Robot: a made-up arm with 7 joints. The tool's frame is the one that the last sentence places. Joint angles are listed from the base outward.
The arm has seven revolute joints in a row. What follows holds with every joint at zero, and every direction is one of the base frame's.
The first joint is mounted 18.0 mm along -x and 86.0 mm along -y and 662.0 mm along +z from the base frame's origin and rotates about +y.
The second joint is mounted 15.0 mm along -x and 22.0 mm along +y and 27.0 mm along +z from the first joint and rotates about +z.
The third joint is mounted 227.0 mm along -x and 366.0 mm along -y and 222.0 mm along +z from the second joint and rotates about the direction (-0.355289, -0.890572, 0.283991).
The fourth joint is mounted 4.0 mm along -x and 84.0 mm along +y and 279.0 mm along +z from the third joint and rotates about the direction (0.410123, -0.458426, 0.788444).
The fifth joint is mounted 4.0 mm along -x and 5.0 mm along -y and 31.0 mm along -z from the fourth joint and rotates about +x.
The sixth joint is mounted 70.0 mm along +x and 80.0 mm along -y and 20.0 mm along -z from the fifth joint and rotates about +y.
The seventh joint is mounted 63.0 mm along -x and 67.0 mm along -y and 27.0 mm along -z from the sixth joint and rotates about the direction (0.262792, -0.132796, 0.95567).
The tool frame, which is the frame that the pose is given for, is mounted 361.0 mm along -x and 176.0 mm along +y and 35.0 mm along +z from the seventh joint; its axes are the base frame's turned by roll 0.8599, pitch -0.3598 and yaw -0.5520 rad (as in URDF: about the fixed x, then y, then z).
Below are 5 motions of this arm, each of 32 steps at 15 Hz.
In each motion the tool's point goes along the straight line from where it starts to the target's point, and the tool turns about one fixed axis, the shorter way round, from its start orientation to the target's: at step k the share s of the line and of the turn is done. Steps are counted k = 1, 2, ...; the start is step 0. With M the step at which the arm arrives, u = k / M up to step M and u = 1 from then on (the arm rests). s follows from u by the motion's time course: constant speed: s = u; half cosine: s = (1 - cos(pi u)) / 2; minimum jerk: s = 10 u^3 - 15 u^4 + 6 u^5.
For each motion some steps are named. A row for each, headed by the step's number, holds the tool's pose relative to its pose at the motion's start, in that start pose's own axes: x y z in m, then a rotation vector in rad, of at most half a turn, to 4 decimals.
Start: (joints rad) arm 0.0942 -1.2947 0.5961 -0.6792 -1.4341 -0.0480 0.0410
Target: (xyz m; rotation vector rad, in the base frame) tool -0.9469 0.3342 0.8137 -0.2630 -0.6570 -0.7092
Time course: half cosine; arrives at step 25
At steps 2, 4, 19, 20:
2: -0.0033 -0.0009 -0.0100 0.0239 -0.0028 0.0024
4: -0.0129 -0.0037 -0.0394 0.0942 -0.0109 0.0094
19: -0.1810 -0.0513 -0.5511 1.3164 -0.1523 0.1312
20: -0.1893 -0.0537 -0.5766 1.3773 -0.1593 0.1373

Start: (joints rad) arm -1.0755 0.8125 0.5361 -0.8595 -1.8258 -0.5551 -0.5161
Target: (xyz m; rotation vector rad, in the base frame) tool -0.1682 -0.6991 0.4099 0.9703 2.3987 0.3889
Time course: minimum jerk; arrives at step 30
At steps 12, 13, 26, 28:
12: -0.0087 0.0959 0.0632 -0.2227 -0.1351 -0.1346
13: -0.0104 0.1137 0.0749 -0.2642 -0.1603 -0.1597
26: -0.0270 0.2963 0.1952 -0.6882 -0.4175 -0.4160
28: -0.0274 0.3013 0.1985 -0.6998 -0.4245 -0.4230

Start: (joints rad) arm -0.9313 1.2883 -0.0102 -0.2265 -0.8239 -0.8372 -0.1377
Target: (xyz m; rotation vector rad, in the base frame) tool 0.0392 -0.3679 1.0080 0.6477 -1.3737 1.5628
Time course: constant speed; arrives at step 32
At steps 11, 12, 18, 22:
11: 0.0056 0.0011 -0.1097 0.0799 -0.0290 -0.1870
12: 0.0062 0.0013 -0.1197 0.0871 -0.0316 -0.2040
18: 0.0092 0.0019 -0.1795 0.1307 -0.0474 -0.3060
22: 0.0113 0.0023 -0.2194 0.1598 -0.0580 -0.3740

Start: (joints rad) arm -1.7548 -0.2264 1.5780 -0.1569 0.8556 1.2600 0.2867
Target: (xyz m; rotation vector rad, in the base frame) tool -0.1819 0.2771 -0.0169 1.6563 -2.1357 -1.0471
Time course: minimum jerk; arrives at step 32
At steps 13, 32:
13: 0.1315 0.1361 -0.1762 -0.1923 -0.4120 -0.4830
32: 0.4007 0.4146 -0.5367 -0.5856 -1.2550 -1.4713

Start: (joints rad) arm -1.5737 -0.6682 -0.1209 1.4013 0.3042 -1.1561 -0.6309
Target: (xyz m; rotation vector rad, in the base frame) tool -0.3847 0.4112 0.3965 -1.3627 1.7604 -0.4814
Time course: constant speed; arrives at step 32
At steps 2, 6, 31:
2: -0.0138 -0.0111 0.0006 -0.0078 -0.0074 0.0358
6: -0.0414 -0.0333 0.0018 -0.0233 -0.0221 0.1073
31: -0.2141 -0.1722 0.0091 -0.1205 -0.1141 0.5544

